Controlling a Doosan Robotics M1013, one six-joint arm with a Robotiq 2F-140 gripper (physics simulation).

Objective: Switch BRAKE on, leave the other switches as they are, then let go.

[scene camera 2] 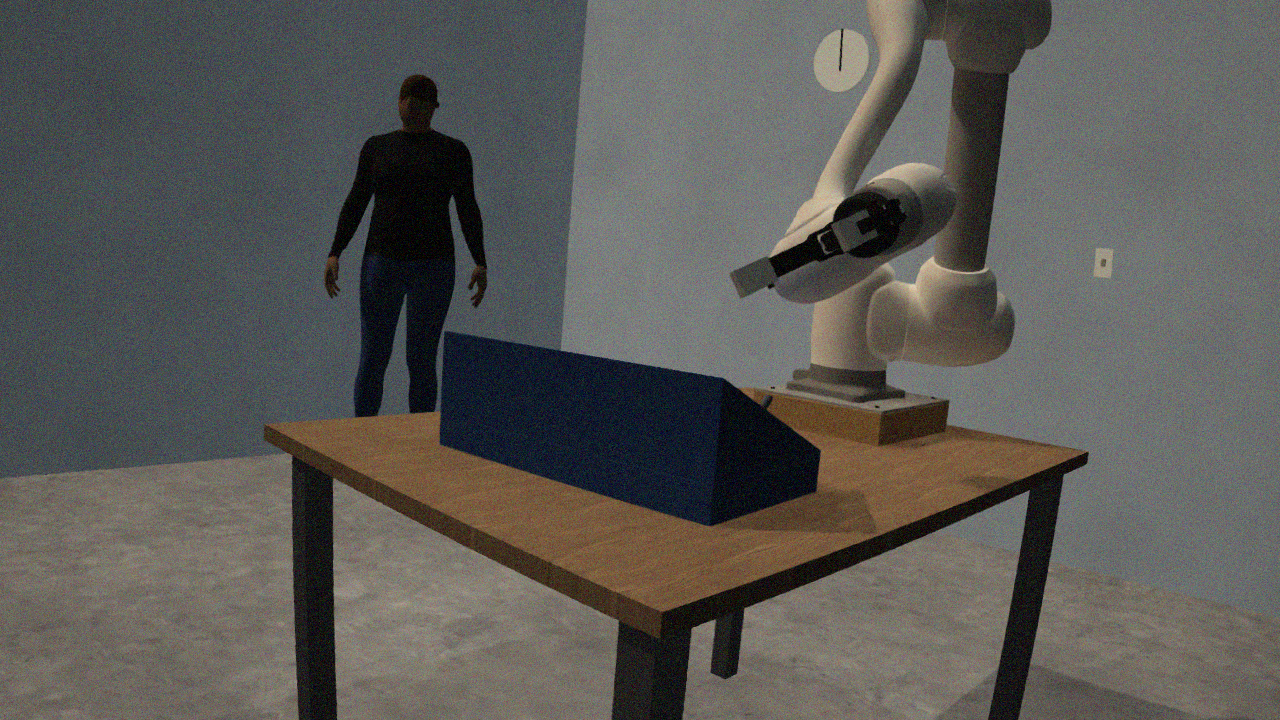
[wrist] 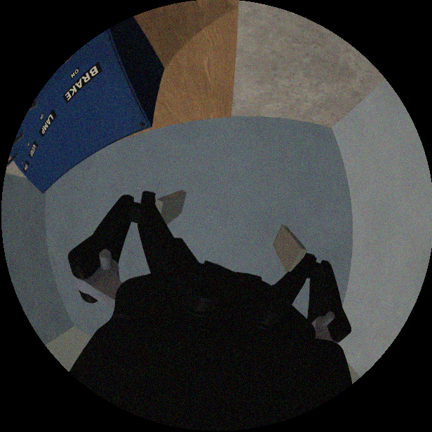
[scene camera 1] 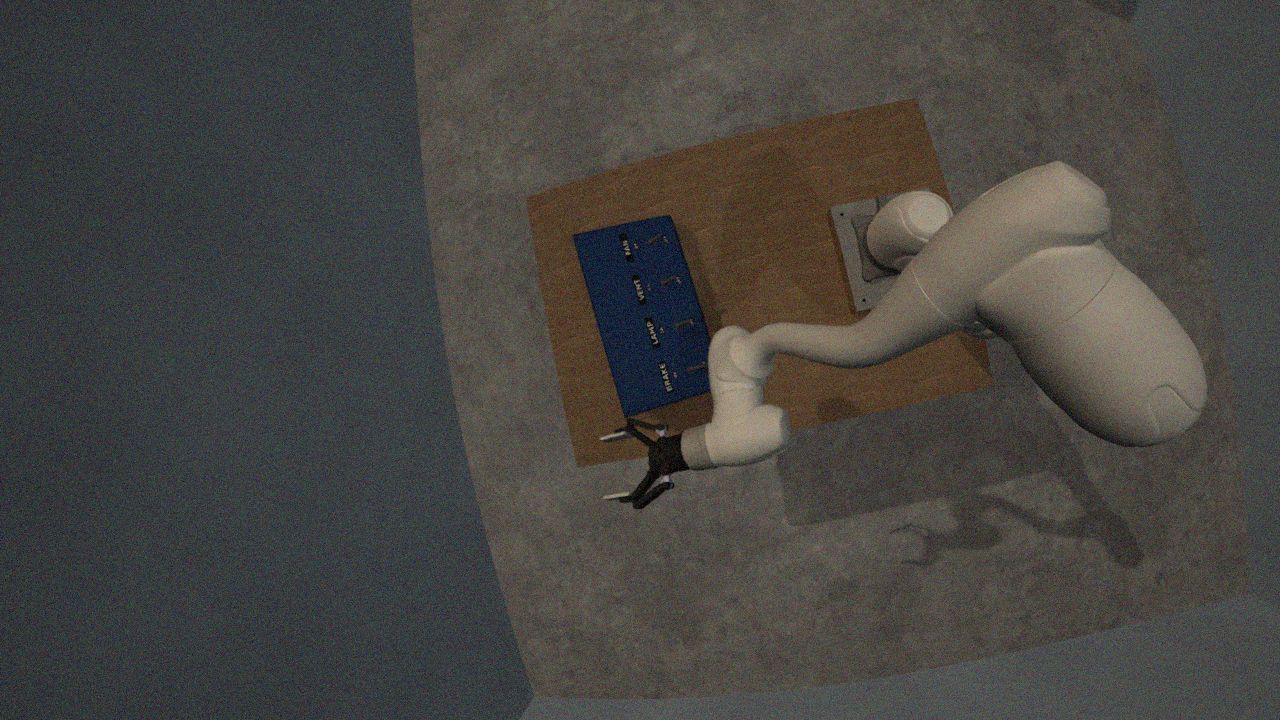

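Observation:
A blue switch box with a sloped face stands on the table. The BRAKE label is at one end of its row; the BRAKE lever sits beside it, too small to read its position, and does not show in the wrist view. A lever tip pokes above the sloped face in the second scene view. My gripper is wide open and empty, apart from the box, in the air beyond its BRAKE end. In the second scene view its pale fingertip pad shows above table height.
The LAMP lever, VENT lever and FAN lever continue the row. The wooden table also carries my arm's base plate. A person stands beyond the table.

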